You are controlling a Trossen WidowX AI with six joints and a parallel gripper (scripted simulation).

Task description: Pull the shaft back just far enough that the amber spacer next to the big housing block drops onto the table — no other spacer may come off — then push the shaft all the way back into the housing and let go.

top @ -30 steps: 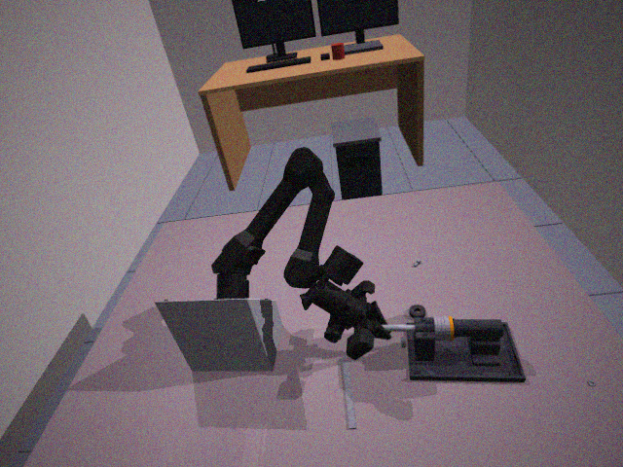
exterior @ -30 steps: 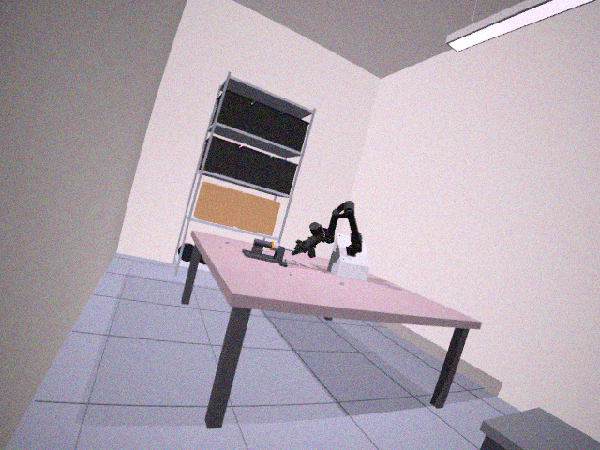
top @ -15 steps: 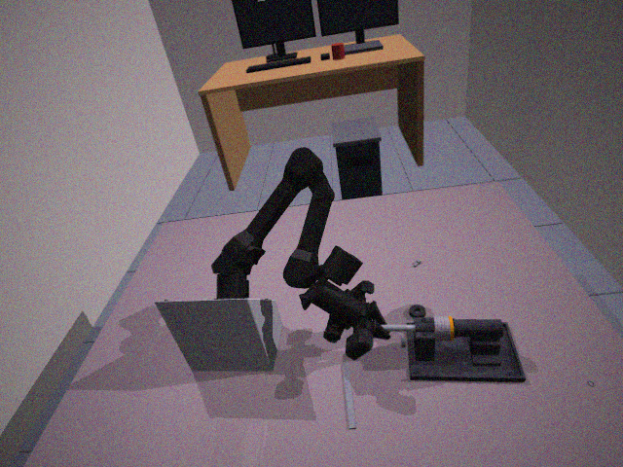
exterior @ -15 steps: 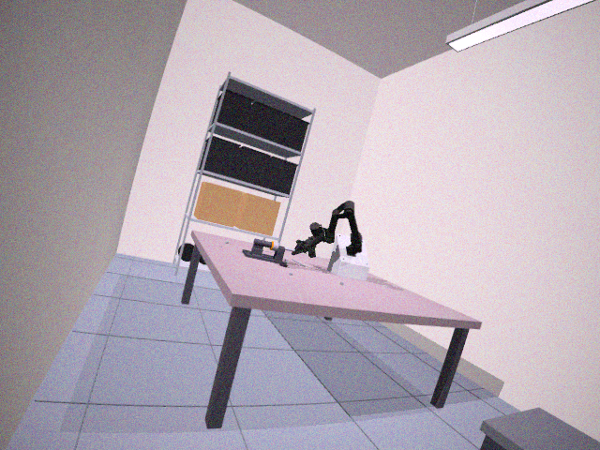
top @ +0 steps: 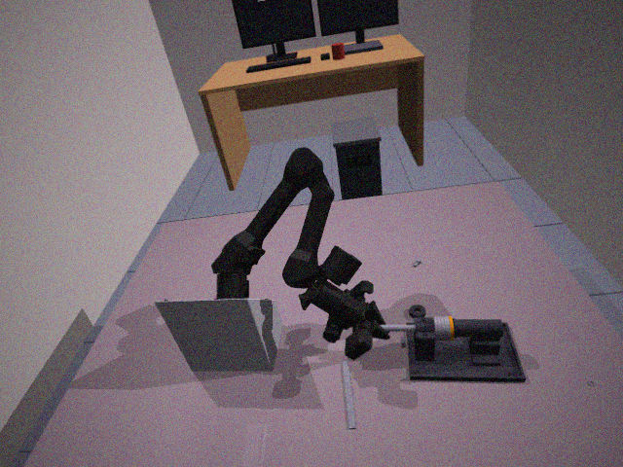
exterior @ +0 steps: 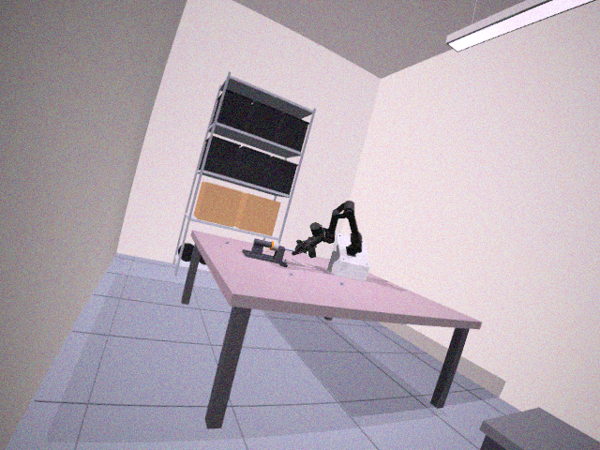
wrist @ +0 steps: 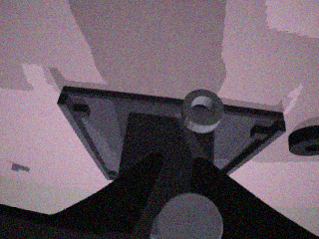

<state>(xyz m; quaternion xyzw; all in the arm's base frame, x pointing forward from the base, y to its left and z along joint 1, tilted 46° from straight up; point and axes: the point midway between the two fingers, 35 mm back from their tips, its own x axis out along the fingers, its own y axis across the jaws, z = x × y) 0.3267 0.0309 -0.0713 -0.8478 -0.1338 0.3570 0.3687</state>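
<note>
My gripper tip is 6 cm short of the pale shaft and 2 cm below it. The rest, counted from my gripper tip: black ring knob: 11 cm to the left, 8 cm ahead, 5 cm below; then thin grey strip: 11 cm to the right, 9 cm behind, 5 cm below; then amber spacer: 13 cm ahead, 2 cm above.
</note>
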